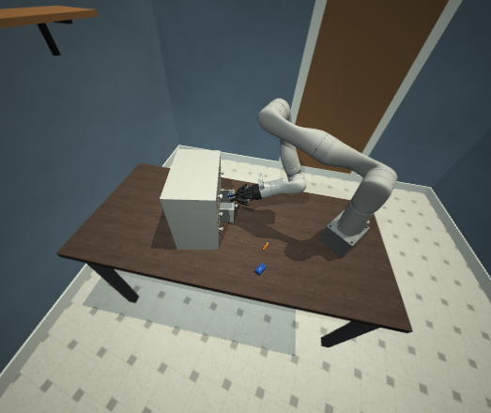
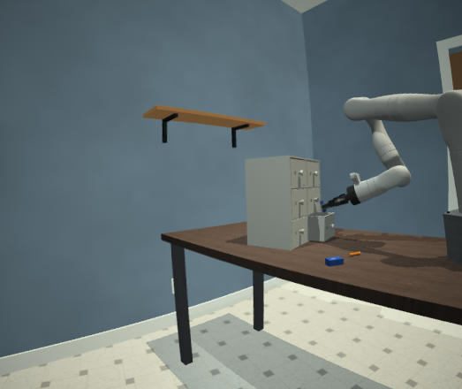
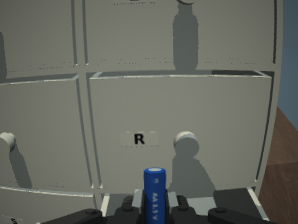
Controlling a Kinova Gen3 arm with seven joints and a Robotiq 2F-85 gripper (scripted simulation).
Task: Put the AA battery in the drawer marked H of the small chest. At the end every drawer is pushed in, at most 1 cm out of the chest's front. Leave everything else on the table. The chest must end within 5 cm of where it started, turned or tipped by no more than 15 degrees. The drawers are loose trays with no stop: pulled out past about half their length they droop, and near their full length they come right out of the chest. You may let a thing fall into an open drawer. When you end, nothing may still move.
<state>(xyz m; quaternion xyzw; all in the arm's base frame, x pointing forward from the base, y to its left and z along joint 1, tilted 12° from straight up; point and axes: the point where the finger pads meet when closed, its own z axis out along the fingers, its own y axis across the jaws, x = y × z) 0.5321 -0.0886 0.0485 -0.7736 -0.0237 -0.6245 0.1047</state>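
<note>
The drawer marked H lies 80 mm ahead of my hand, 10 mm to the right of it and 110 mm below it. Round my hand: blue block: 190 mm behind, 270 mm to the left, 130 mm below; then orange AA battery: 190 mm behind, 160 mm to the left, 140 mm below.
</note>
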